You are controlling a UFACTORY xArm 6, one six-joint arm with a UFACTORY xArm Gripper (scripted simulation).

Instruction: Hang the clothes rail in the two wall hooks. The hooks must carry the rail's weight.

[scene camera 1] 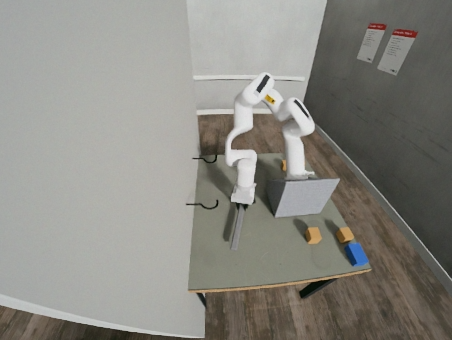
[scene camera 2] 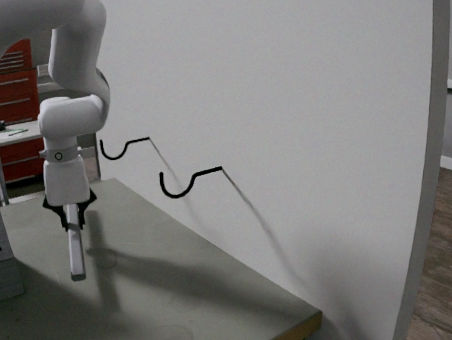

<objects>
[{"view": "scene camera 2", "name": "grey clothes rail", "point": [77,265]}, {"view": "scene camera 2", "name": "white wall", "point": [325,126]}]
</objects>
